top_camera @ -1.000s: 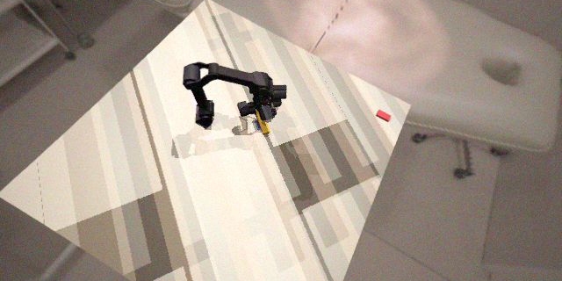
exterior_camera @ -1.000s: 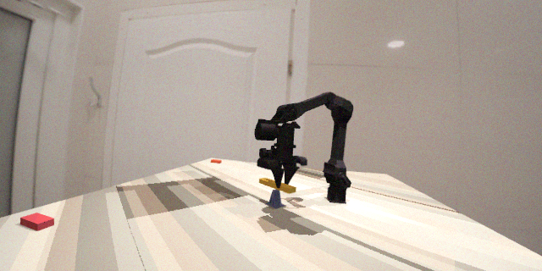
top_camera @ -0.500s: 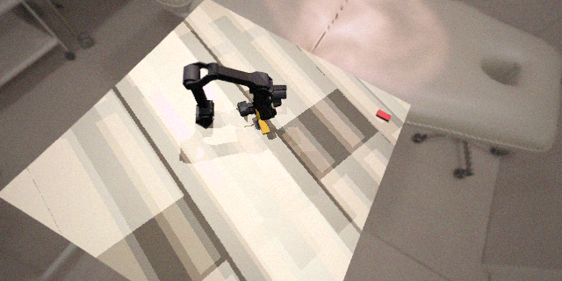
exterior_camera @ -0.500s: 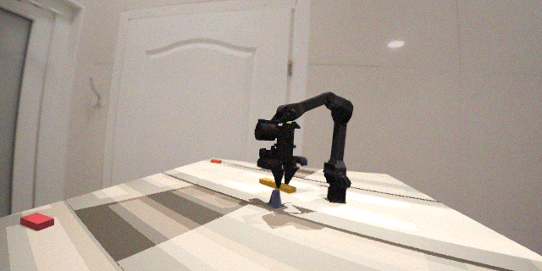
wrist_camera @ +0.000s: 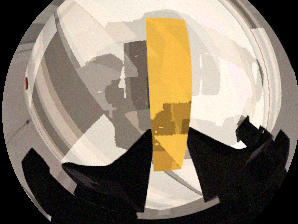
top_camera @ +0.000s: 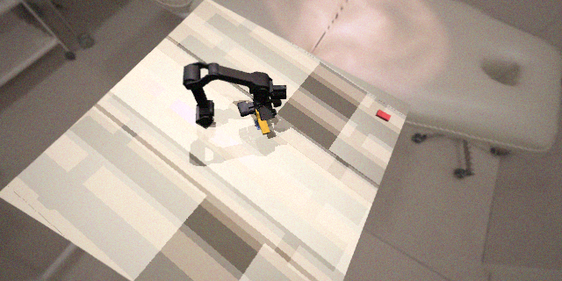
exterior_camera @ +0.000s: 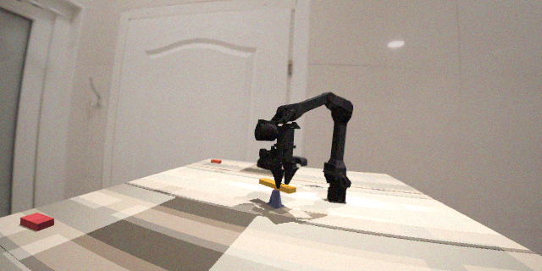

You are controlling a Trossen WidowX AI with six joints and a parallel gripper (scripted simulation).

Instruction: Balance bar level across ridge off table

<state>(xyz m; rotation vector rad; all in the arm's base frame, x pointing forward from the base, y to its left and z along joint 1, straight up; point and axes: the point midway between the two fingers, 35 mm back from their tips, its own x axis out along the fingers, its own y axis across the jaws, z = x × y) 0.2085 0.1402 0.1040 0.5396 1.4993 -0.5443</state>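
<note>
The bar lies 20 mm ahead of my gripper tip and 20 mm to the right of it. The rest, counted from my gripper tip: orange-red block (530 mm ahead, 640 mm to the right, 60 mm below).
</note>
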